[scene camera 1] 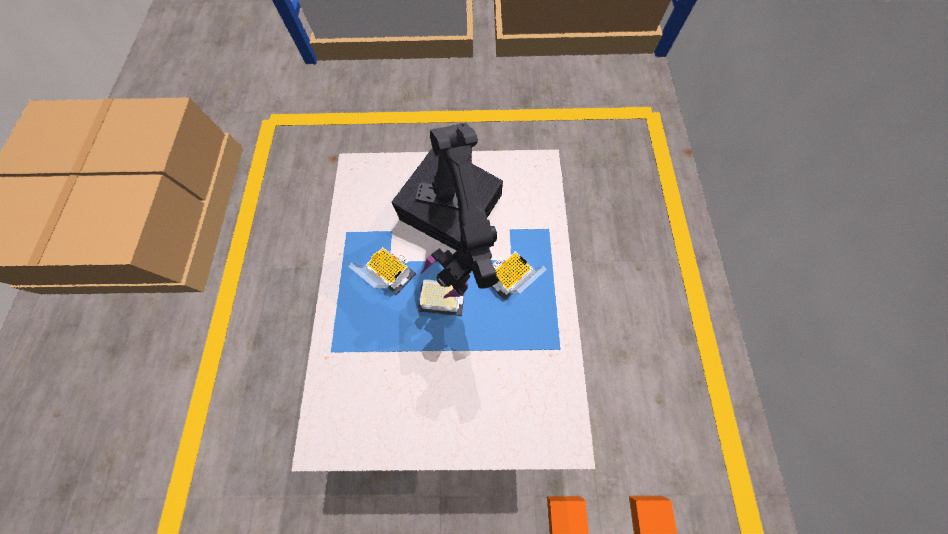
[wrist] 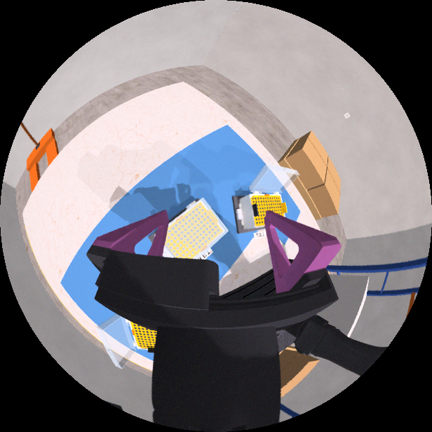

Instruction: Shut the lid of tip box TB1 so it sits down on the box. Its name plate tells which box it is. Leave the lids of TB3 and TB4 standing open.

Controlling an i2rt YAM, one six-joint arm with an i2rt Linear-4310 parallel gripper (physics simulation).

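Frame: origin at the arm's base, x left, y ahead, z down, level; millimetres.
Where they show: gripper, fingertip midpoint: (scene camera 1: pixel 433 284); arm's base at its link origin: (scene camera 1: pixel 445 197).
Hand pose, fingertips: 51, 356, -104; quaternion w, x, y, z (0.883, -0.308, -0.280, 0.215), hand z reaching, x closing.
Each offset is from my fingertips to the top centre of the thing, as dx, dy, dz. "pt": to the spot under its first point. Level surfaces: height alone.
The middle tip box @[-1, -26, +139] (scene camera 1: pixel 440 296) (wrist: pixel 194 231) has its clear lid lying down over the yellow tips. Its name plate (wrist: pixel 205 254) is partly hidden by my gripper, so I cannot read its number surely. The tip box on the left in the scene view (scene camera 1: pixel 387 266) (wrist: pixel 267 210) has its clear lid @[pt -231, -12, +70] (scene camera 1: pixel 366 275) (wrist: pixel 275 178) standing open; its plate (wrist: pixel 259 234) is too small to read surely. The tip box on the right (scene camera 1: pixel 514 270) (wrist: pixel 143 335) also has its lid @[pt +293, -94, +73] (scene camera 1: pixel 532 279) (wrist: pixel 114 341) open. My gripper (scene camera 1: pixel 433 284) (wrist: pixel 216 215) is open and empty above the middle box.
The boxes stand on a blue mat @[dz +216] (scene camera 1: pixel 510 331) (wrist: pixel 225 145) on a pale table @[dz +220] (scene camera 1: pixel 437 431) (wrist: pixel 125 130). The arm's dark base block (scene camera 1: pixel 414 206) stands behind them. Large cartons (scene camera 1: pixel 79 218) (wrist: pixel 312 175) are beyond the table's left side in the scene view.
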